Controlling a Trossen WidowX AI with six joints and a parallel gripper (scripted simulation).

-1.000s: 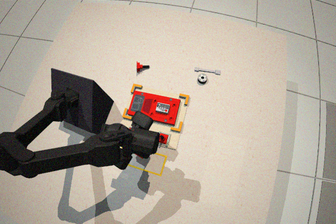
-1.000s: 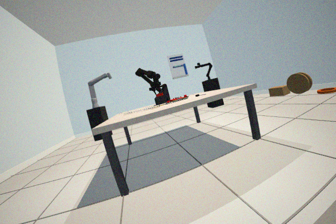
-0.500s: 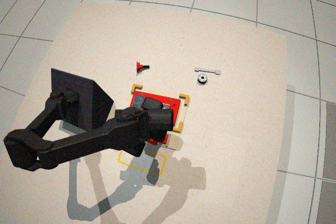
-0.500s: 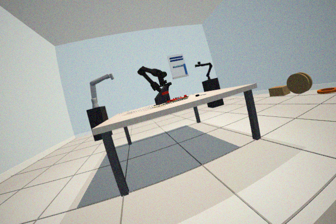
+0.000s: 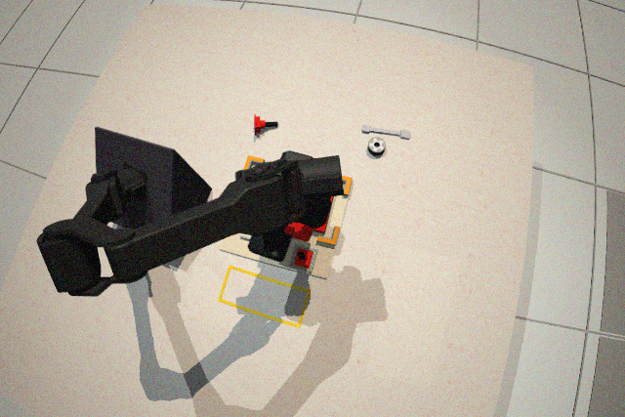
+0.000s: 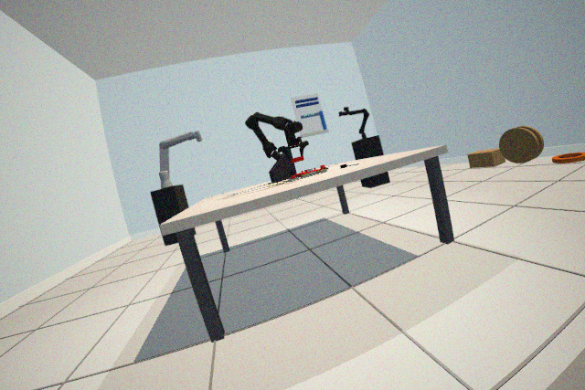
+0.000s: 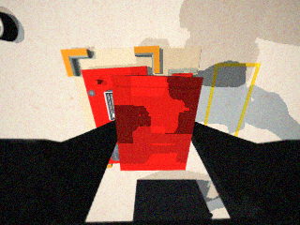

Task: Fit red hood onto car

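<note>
Now: the grey engine block 1 cm behind my gripper tip, 6 cm to the left of it and 9 cm below it. The rest, counted from my gripper tip: hood 1 cm above; grey wrench 9 cm ahead, 30 cm to the left, 11 cm below.
</note>
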